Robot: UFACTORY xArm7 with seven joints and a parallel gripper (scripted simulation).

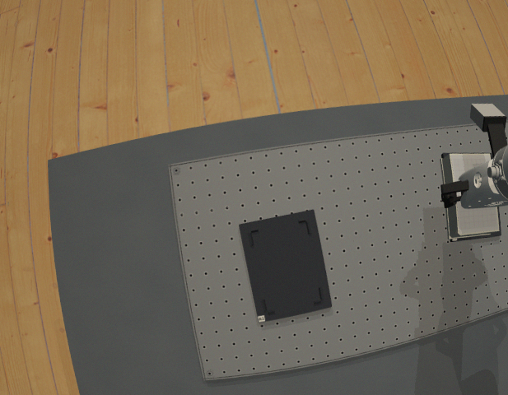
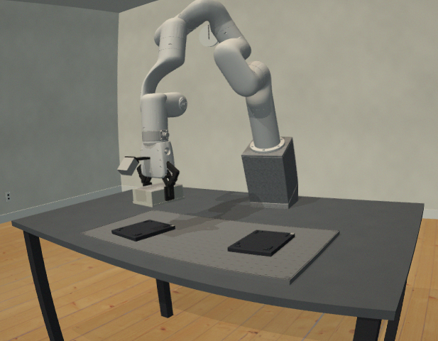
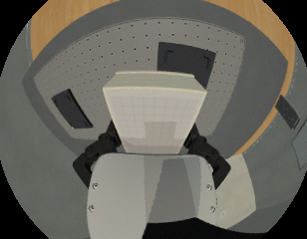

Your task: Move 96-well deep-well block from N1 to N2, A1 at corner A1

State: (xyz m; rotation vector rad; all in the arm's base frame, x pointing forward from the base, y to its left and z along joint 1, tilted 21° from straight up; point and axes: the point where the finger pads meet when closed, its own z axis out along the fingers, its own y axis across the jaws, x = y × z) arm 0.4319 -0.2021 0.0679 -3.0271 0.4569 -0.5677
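Right now my hand is 70 mm to the left of the nest N2 and 110 mm above it. Also, from my hand: deep-well block: right at my hand; then A1 label: 50 mm behind, 370 mm to the left, 110 mm below; then nest N1: 10 mm ahead, 310 mm to the left, 110 mm below.
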